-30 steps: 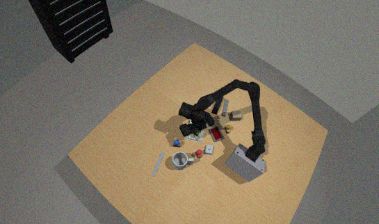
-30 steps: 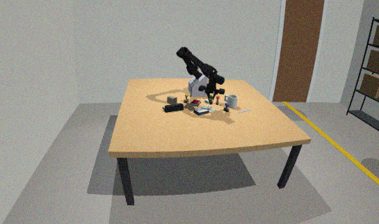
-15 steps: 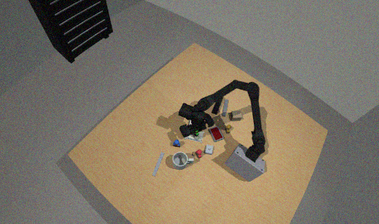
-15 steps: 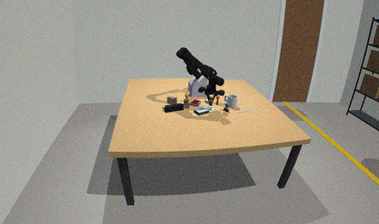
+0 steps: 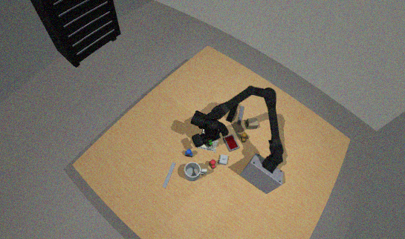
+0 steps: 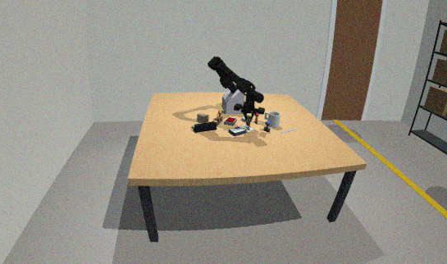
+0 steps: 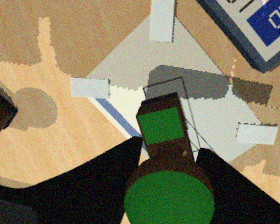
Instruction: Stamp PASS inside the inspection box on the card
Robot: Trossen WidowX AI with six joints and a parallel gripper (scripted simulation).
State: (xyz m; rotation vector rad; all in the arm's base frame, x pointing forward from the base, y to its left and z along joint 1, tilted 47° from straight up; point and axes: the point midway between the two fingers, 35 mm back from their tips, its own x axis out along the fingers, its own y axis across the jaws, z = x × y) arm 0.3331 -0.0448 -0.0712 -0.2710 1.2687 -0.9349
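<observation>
Now: gripper tip 5 cm above the white card. The rest, counted from my gripper tip: red stamp: 9 cm behind, 8 cm to the left, 2 cm below; then green-knobbed stamp: right at my gripper tip; then blue stamp pad tin: 8 cm to the right, 6 cm ahead, 3 cm below.
</observation>
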